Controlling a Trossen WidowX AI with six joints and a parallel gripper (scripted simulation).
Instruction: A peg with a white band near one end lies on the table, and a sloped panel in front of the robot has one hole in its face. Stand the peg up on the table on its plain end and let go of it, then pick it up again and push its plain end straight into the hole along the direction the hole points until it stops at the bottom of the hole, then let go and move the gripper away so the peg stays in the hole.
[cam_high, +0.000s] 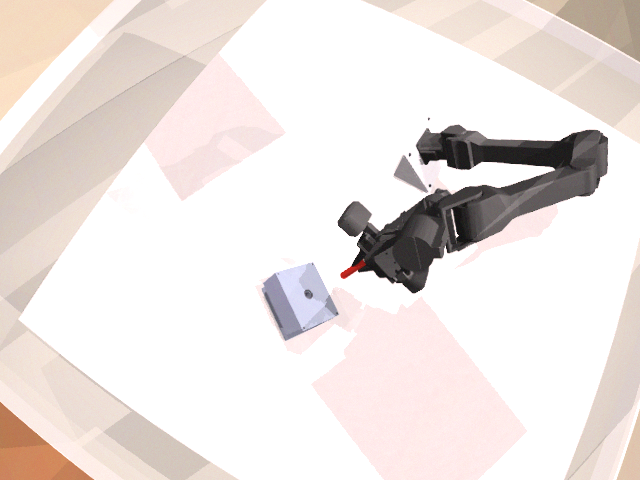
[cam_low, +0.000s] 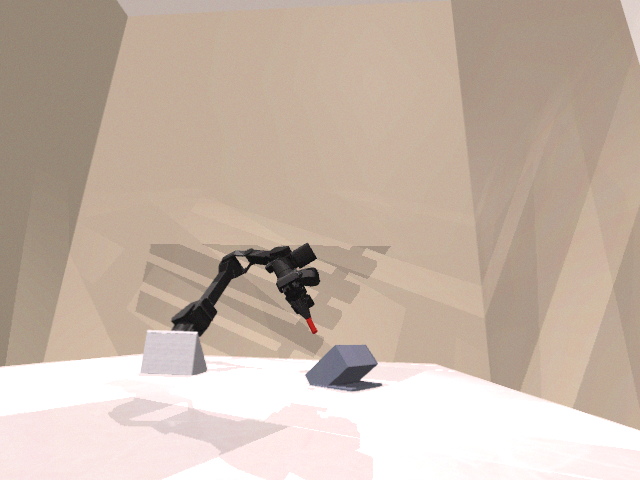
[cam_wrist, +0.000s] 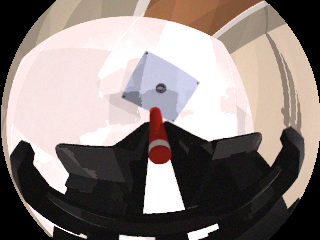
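The sloped grey-blue panel is 9 cm ahead of my gripper tip, 6 cm to the right of it and 12 cm below it. Round my gripper tip: red peg (1 cm behind, 1 cm above).
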